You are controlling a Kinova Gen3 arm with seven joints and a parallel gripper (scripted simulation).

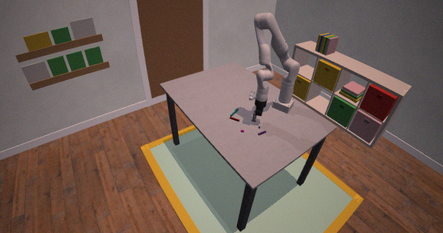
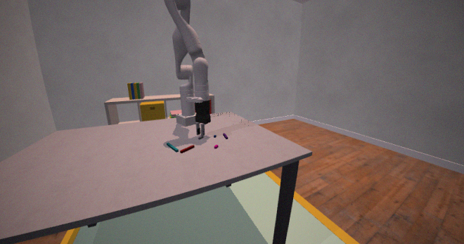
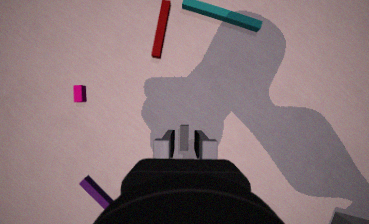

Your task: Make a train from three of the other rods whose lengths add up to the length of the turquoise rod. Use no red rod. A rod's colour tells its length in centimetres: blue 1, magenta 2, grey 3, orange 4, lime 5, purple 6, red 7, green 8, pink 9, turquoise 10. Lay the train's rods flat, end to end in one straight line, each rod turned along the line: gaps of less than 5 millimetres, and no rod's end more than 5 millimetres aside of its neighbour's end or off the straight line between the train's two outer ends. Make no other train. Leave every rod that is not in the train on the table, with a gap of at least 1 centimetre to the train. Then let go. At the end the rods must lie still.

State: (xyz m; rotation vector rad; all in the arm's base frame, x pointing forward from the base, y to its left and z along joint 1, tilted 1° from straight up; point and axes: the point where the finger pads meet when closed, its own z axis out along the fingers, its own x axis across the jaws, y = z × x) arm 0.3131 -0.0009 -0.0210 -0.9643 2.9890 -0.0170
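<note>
The grey rod lies 3 cm below my hand. Also, from my hand: red rod 10 cm ahead, 9 cm to the right, 3 cm below; blue rod 2 cm ahead, 7 cm to the left, 3 cm below; purple rod 4 cm ahead, 12 cm to the left, 3 cm below.
</note>
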